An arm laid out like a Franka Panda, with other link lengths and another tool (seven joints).
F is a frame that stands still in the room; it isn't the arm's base.
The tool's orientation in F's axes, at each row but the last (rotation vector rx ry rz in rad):
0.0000 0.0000 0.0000
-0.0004 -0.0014 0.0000
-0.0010 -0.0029 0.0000
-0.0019 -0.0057 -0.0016
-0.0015 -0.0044 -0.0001
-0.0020 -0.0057 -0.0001
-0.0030 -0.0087 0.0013
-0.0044 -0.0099 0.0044
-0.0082 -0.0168 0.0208
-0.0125 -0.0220 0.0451
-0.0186 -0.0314 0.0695
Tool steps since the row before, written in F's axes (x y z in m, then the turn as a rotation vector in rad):
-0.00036 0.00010 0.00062 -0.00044 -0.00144 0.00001
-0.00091 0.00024 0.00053 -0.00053 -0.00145 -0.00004
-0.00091 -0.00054 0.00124 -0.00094 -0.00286 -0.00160
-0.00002 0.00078 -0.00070 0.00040 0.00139 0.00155
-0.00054 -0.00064 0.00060 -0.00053 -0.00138 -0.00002
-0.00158 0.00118 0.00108 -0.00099 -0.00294 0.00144
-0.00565 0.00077 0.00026 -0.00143 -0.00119 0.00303
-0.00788 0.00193 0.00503 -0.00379 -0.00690 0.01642
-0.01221 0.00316 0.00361 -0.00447 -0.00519 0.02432
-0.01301 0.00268 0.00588 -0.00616 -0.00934 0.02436
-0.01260 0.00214 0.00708 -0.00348 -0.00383 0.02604
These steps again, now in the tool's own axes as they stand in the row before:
-0.00036 0.00010 0.00062 -0.00044 -0.00144 0.00001
-0.00091 0.00024 0.00053 -0.00053 -0.00145 -0.00004
-0.00091 -0.00054 0.00124 -0.00094 -0.00286 -0.00160
-0.00003 0.00078 -0.00070 0.00041 0.00139 0.00155
-0.00054 -0.00064 0.00060 -0.00053 -0.00138 -0.00002
-0.00157 0.00118 0.00109 -0.00098 -0.00294 0.00144
-0.00565 0.00078 0.00031 -0.00141 -0.00120 0.00304
-0.00782 0.00194 0.00512 -0.00366 -0.00696 0.01643
-0.01208 0.00338 0.00384 -0.00417 -0.00530 0.02435
-0.01274 0.00319 0.00620 -0.00605 -0.00937 0.02438
-0.01220 0.00287 0.00752 -0.00294 -0.00409 0.02607

